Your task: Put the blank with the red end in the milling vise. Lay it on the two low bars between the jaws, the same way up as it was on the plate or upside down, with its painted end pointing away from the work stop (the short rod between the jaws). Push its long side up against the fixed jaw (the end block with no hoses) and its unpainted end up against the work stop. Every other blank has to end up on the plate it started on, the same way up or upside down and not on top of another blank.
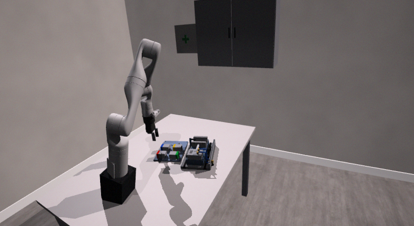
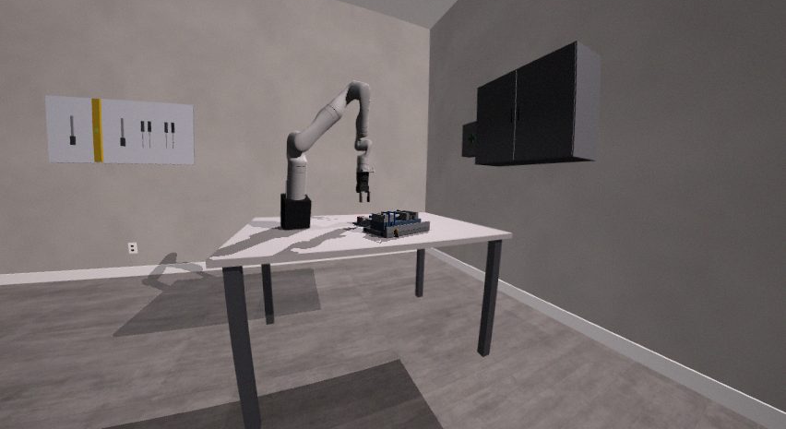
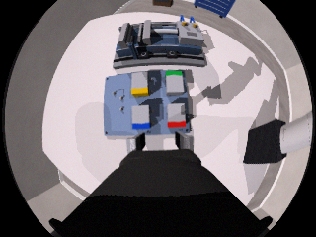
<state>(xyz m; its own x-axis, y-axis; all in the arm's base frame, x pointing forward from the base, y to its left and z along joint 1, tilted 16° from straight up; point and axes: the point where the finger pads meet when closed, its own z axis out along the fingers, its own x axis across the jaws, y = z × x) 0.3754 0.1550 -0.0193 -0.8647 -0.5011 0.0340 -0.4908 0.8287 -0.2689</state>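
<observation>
Right now my hand is 120 mm above the blue blank, 60 mm short of it and 10 mm to the left of it. Also, from my hand: plate (140 mm below, 80 mm ahead, 50 mm to the right); yellow blank (120 mm below, 110 mm ahead, 90 mm to the right); green-ended blank (140 mm to the right, 120 mm below, 30 mm ahead).
</observation>
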